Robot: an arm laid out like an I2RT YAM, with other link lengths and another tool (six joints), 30 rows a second.
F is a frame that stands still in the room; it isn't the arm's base.
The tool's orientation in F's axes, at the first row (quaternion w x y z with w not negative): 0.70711 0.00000 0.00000 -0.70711
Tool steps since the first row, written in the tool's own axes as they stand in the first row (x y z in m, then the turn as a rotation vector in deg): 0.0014 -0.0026 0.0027 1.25 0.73 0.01; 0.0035 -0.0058 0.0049 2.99 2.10 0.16; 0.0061 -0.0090 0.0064 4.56 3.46 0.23; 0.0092 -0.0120 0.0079 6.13 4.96 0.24; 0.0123 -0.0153 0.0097 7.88 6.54 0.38
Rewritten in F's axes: -0.0026 -0.0014 0.0027 0.73 -1.25 0.01; -0.0058 -0.0035 0.0049 2.10 -2.99 0.16; -0.0090 -0.0061 0.0064 3.46 -4.56 0.23; -0.0120 -0.0092 0.0079 4.96 -6.13 0.24; -0.0153 -0.0123 0.0097 6.54 -7.88 0.38
